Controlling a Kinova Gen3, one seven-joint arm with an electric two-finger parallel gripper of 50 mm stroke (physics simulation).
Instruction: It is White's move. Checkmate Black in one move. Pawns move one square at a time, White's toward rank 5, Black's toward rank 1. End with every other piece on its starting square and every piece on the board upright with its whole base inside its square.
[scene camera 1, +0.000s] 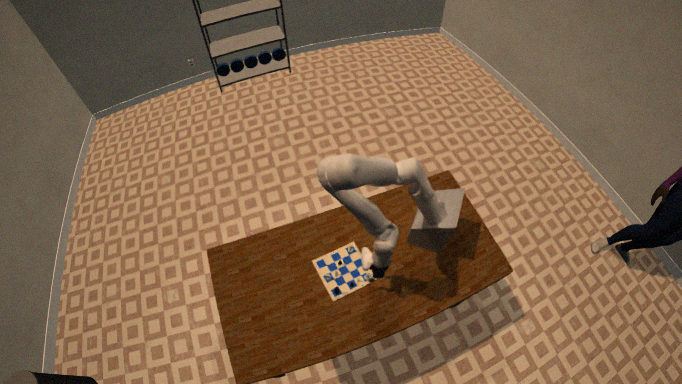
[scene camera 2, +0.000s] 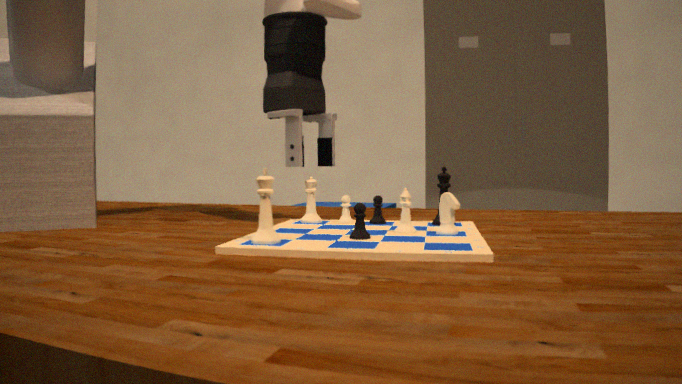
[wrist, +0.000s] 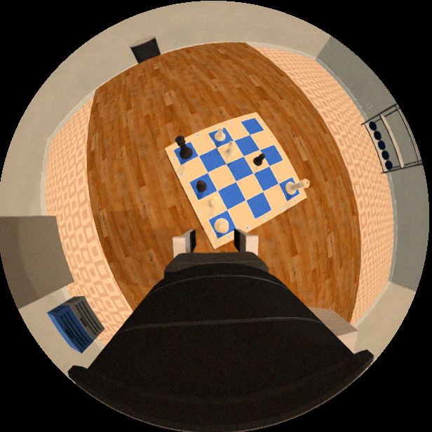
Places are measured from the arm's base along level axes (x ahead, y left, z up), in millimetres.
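Pixels of known places: gripper, between the fingertips: (scene camera 1: 370, 275) (scene camera 2: 311, 166); arm's base, origin of its link: (scene camera 1: 436, 216) (scene camera 2: 49, 71).
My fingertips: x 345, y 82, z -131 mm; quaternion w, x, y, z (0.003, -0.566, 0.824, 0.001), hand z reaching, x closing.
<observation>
Ahead of a thing's pixels: the offset from my fingertips to its top centre. Level surfaces: height alone.
My gripper (scene camera 2: 310, 165) (wrist: 214, 237) is open and empty, pointing down above the white queen @(dx +5, dy -15, dz -12 mm) (scene camera 2: 311, 202) (wrist: 221, 226), with a gap between. The chessboard @(dx +89, dy -87, dz -65 mm) (scene camera 1: 330, 284) (scene camera 2: 350, 255) (wrist: 248, 187) holds the pieces, all upright. The white king @(dx +19, dy -171, dz -1 mm) (scene camera 2: 265, 212) (wrist: 291, 188) stands at one corner, the black king @(dx +157, dy -5, dz -1 mm) (scene camera 2: 443, 185) (wrist: 185, 150) at the opposite corner. A white pawn @(dx +47, dy -16, dz -33 mm) (scene camera 2: 345, 210) (wrist: 212, 202) is beside the queen, then a black pawn @(dx +83, dy -9, dz -33 mm) (scene camera 2: 378, 211) (wrist: 201, 186). Another black pawn @(dx +91, dy -127, dz -33 mm) (scene camera 2: 360, 223) (wrist: 258, 160), the white bishop @(dx +125, dy -82, dz -21 mm) (scene camera 2: 405, 212) (wrist: 229, 150) and white knight @(dx +166, dy -79, dz -25 mm) (scene camera 2: 447, 215) (wrist: 220, 135) stand farther along.
The board lies on a wooden table @(dz -71 mm) (scene camera 1: 280, 305) (scene camera 2: 300, 300). The arm's grey base block (scene camera 1: 452, 205) (scene camera 2: 45, 170) stands at the table's other end. A shelf rack (scene camera 1: 245, 42) is by the wall. A person (scene camera 1: 665, 220) is at the right of scene camera 1.
</observation>
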